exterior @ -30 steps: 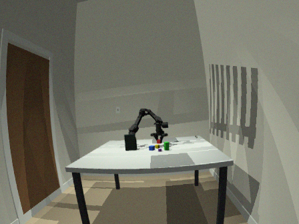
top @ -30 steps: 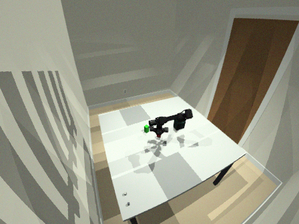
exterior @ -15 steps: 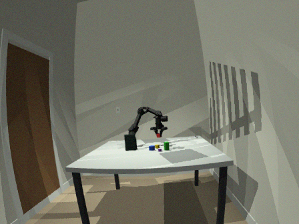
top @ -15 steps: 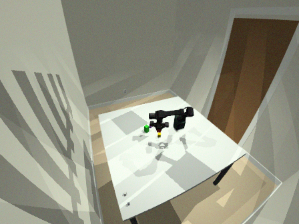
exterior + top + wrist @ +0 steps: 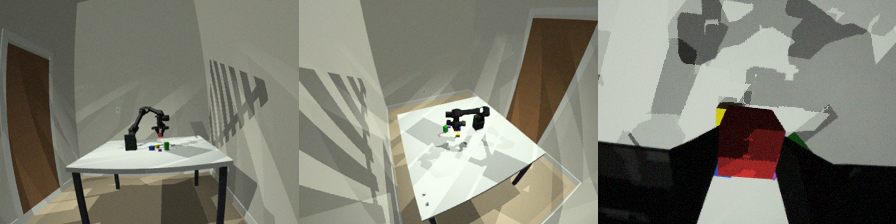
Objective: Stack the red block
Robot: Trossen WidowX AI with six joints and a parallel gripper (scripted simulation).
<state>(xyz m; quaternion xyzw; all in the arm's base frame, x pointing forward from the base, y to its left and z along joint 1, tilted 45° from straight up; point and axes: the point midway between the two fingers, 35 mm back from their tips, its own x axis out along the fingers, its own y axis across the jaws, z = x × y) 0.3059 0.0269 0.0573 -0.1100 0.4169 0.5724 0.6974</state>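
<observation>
My gripper tip is now 180 mm to the left of the small purple block and 110 mm above it. Round my gripper tip: yellow block (40 mm behind, 10 mm to the right, 110 mm below); then blue block (90 mm behind, 110 mm to the right, 110 mm below); then red block (10 mm above).
</observation>
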